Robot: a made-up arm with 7 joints.
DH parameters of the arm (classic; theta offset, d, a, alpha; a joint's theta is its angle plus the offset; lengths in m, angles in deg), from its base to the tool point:
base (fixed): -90 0.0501 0.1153 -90
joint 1: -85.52 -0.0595 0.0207 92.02
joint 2: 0 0.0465 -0.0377 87.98
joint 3: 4.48 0.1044 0.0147 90
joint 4: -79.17 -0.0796 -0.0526 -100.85
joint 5: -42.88 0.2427 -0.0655 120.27
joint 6: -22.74 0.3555 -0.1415 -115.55
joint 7: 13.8 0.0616 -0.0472 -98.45
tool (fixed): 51.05 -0.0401 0 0
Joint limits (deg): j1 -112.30..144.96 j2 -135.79..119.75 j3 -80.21..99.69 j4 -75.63..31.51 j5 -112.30..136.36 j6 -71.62..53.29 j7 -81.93..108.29
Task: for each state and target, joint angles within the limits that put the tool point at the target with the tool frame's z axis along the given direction. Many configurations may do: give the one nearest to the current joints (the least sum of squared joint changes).
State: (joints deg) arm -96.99 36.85 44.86 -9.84 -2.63 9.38 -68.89
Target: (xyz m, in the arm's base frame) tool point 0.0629 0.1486 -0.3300 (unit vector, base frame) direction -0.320 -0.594 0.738
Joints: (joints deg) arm -112.30 48.96 49.83 -55.79 38.50 12.16 -81.93
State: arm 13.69 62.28 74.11 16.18 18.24 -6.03 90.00
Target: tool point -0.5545 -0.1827 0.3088 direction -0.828 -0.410 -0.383
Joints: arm 7.17 29.16 80.18 19.25 -5.69 15.63 82.08
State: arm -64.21 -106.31 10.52 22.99 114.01 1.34 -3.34
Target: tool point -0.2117 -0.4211 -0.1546 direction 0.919 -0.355 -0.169
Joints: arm -55.89 -126.08 30.82 31.51 82.26 -11.58 13.33
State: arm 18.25 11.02 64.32 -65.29 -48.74 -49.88 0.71
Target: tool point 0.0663 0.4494 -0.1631 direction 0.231 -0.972 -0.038
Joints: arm 16.97 -27.23 95.75 -75.63 -74.76 -60.20 -41.39
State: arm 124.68 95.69 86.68 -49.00 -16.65 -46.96 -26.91
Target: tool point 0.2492 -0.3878 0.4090 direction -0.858 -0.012 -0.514
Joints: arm 112.53 104.69 51.66 -59.76 3.06 -30.58 -61.68
